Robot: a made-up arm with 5 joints.
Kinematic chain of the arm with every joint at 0, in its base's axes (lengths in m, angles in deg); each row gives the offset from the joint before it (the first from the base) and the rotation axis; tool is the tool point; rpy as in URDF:
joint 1: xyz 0 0 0.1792 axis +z
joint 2: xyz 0 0 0 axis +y
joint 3: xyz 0.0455 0 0.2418 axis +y
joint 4: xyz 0.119 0 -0.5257 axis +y
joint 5: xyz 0.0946 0 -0.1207 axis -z
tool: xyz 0 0 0 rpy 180 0 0
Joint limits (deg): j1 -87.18..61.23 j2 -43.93..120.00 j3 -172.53..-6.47 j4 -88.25..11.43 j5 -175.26..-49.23
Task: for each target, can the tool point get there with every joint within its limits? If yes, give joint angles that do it. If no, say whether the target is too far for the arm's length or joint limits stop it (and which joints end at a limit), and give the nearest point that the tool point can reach.
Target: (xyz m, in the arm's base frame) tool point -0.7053 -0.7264 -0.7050
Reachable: no: too far | nearest point -0.2808 -0.2892 -0.3371 | short by 0.712 m
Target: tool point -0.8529 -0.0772 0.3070
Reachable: no: joint limits stop it (at a limit: joint 2, joint 3) | nearest point -0.6308 -0.0571 0.6131 | short by 0.379 m
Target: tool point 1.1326 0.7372 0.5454
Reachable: no: too far | nearest point 0.7563 0.4922 0.4237 | short by 0.465 m
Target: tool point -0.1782 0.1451 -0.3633
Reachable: yes | joints -39.15 91.20 -29.18 -0.01 -98.14
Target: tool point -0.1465 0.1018 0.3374
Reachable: no: joint limits stop it (at a limit: joint 1, joint 2, joint 3, joint 4) | nearest point 0.1707 0.3109 0.2946 | short by 0.382 m
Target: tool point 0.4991 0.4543 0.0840
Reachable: yes | joints 42.31 21.21 -56.66 -37.52 -78.62
